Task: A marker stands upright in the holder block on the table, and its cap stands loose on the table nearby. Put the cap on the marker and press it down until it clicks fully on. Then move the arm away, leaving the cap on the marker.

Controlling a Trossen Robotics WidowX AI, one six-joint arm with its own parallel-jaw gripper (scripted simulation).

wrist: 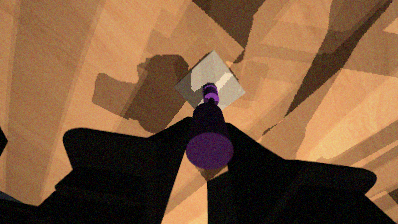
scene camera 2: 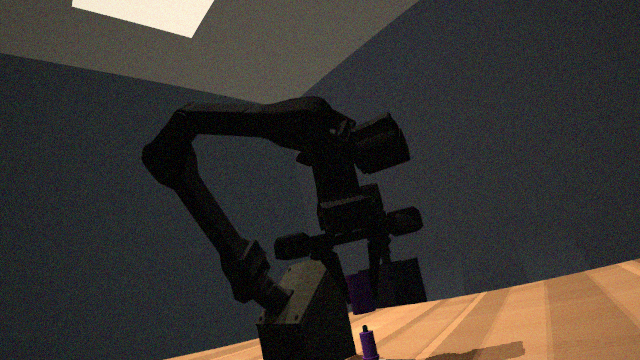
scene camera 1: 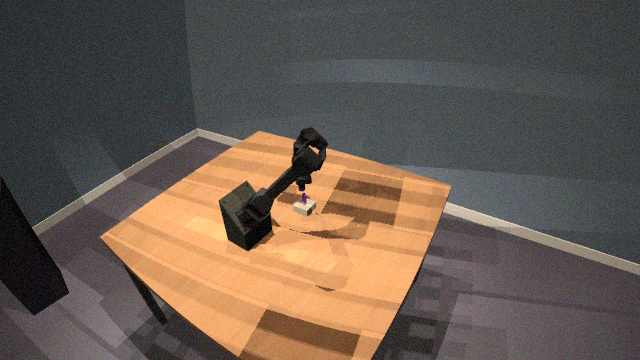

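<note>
My gripper (scene camera 2: pixel 362 301) is carrying a purple cap, and you'd also see the gripper (wrist: pixel 207 124) in the wrist view.
</note>
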